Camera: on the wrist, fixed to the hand. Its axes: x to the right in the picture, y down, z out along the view.
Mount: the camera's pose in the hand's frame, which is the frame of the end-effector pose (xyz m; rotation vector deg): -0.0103 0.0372 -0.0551 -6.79 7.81 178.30
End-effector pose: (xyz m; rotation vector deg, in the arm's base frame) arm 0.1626 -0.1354 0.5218 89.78 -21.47 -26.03
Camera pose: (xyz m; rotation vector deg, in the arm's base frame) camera 0.1829 -0.0844 0.5607 -27.26 -103.18 108.05
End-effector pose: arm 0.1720 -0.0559 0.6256 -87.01 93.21 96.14
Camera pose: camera 0.1689 -0.1100 0.6655 -69.98 -69.09 -23.78
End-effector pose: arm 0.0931 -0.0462 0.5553 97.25 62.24 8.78
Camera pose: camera 0.0770 -0.0159 0.6132 -76.79 119.28 -101.12
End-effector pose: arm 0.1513 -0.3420 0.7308 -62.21 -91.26 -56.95
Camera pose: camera 0.2022 -0.3854 0.7380 -93.78 67.40 59.93
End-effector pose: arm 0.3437 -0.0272 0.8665 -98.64 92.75 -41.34
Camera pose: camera 0.2769 -0.0227 0.8729 96.15 108.80 50.51
